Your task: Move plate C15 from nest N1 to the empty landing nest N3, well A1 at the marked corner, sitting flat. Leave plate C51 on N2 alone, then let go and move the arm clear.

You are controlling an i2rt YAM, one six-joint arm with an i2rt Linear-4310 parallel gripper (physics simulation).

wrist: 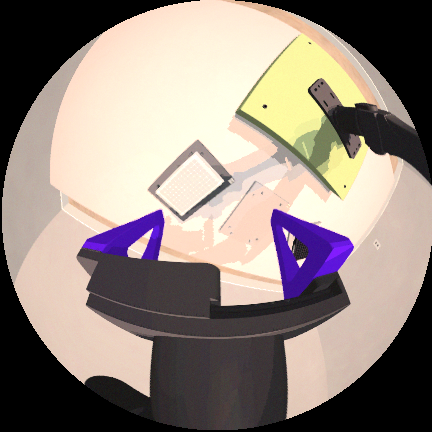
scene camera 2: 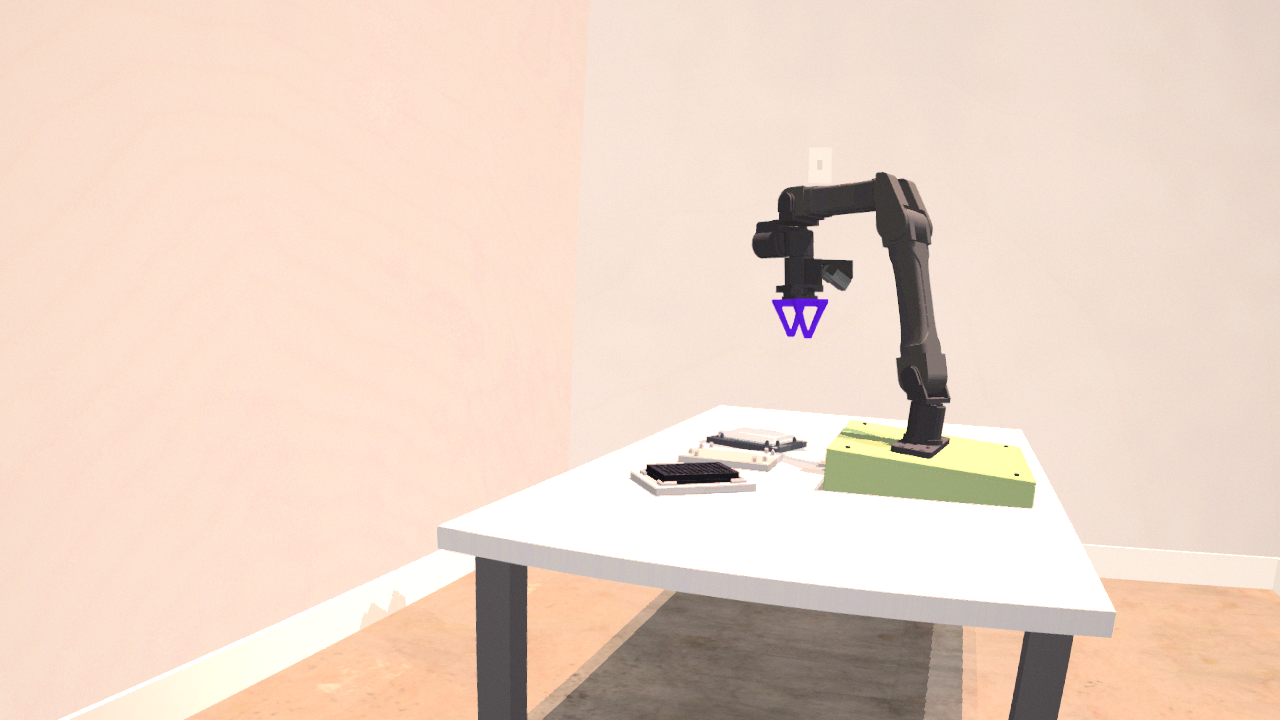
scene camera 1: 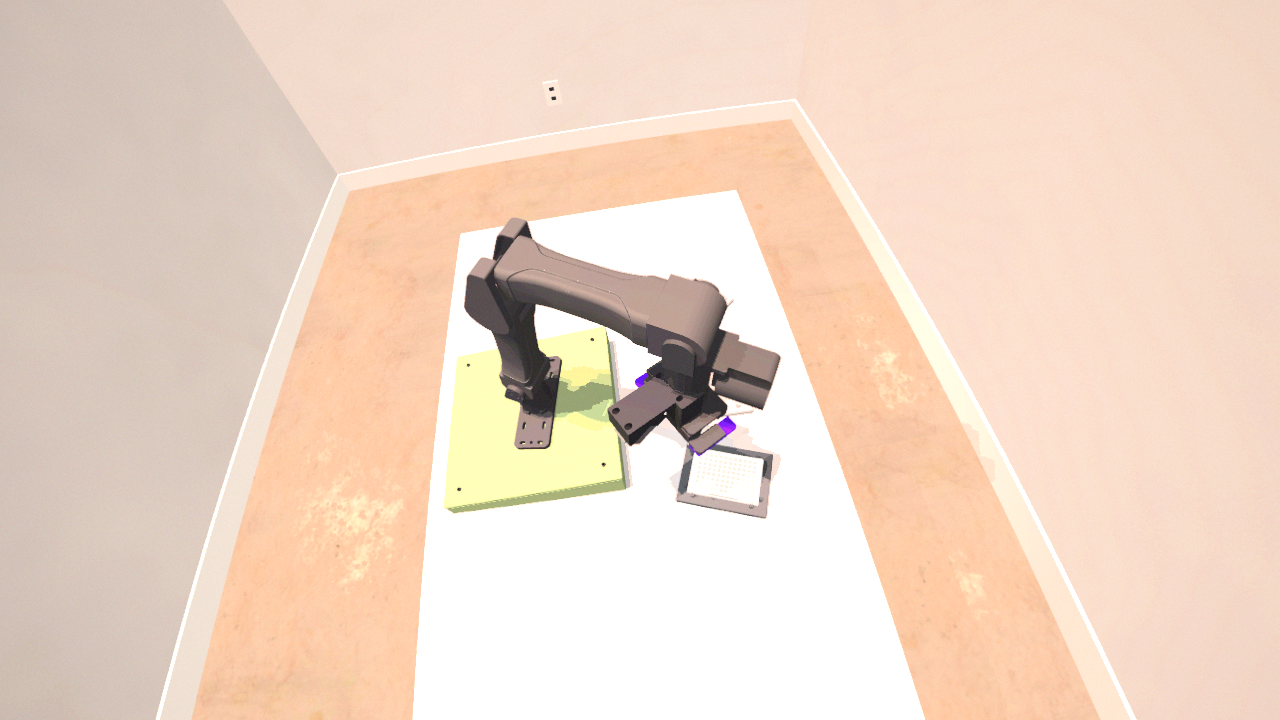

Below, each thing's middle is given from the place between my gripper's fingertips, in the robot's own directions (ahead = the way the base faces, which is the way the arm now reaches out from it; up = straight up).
Labels:
I see the black perforated plate (scene camera 2: 710, 472) 20 mm ahead of my hand, 400 mm to the left of it and 200 mm below it.

